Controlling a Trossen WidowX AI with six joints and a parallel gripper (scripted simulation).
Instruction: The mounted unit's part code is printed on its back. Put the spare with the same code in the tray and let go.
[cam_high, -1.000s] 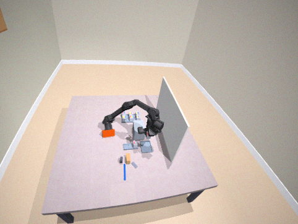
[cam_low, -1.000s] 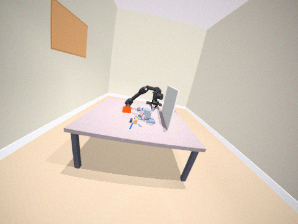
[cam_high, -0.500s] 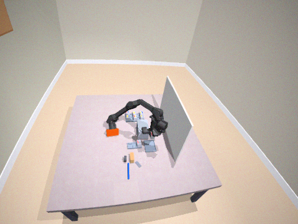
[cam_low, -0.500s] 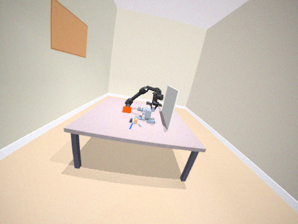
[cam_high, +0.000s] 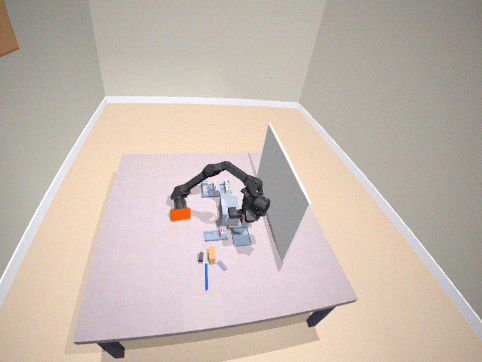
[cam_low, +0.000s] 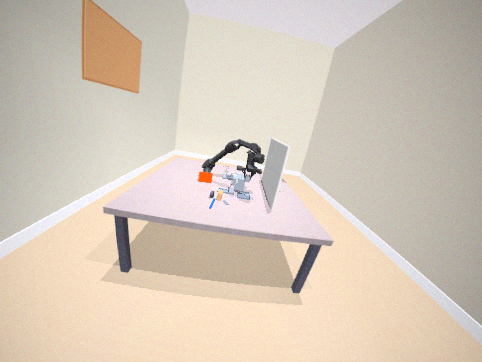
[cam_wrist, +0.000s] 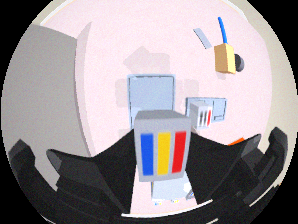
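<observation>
Right now the grey-blue tray is 13 cm below my gripper tip. The rest, counted from my gripper tip: tan block (19 cm behind, 11 cm to the right, 10 cm below); then grey panel (21 cm ahead, 16 cm to the left, 10 cm above); then mounted unit (4 cm behind, 18 cm to the left, 8 cm below).
</observation>
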